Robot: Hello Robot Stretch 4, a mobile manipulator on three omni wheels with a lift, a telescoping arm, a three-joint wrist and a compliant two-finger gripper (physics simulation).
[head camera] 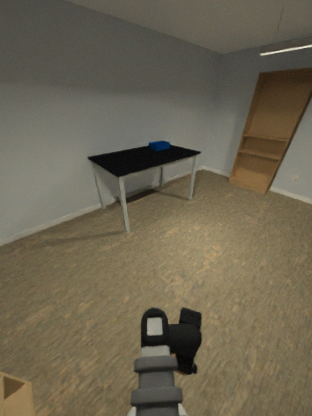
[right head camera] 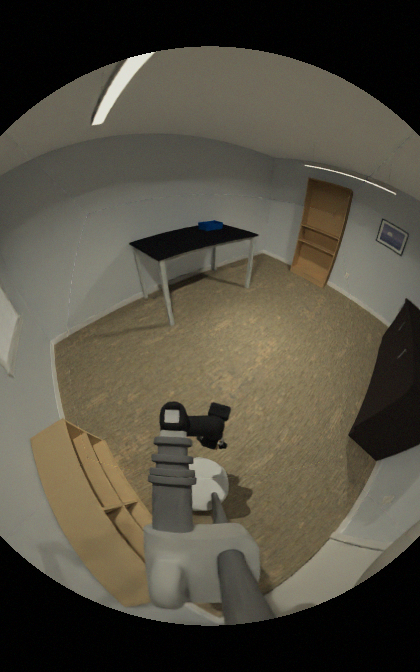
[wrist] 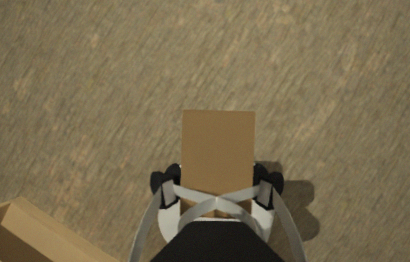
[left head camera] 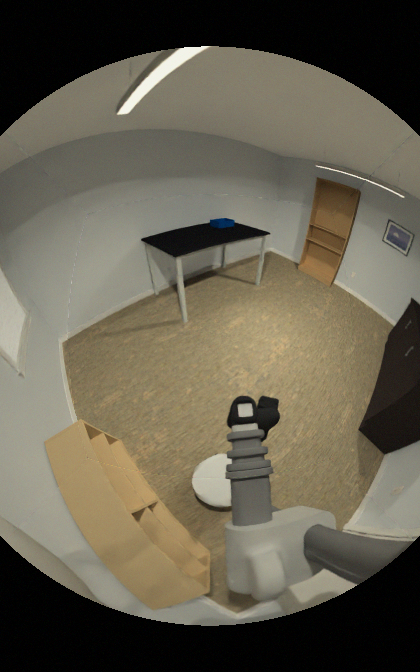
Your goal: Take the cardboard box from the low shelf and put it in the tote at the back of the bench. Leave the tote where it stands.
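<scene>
The brown cardboard box is between the two fingertips of my gripper in the wrist view, held above the floor. Both fingertips touch its sides. In the head views the gripper points down and the box is mostly hidden behind the wrist. The blue tote stands at the back of the black bench, across the room and well away from the gripper. The low shelf is at the lower left; its corner also shows in the wrist view.
A tall wooden bookcase stands at the back right. A dark cabinet stands at the right wall. The bench's pale near leg reaches the floor. The robot's white round base part is beneath the arm.
</scene>
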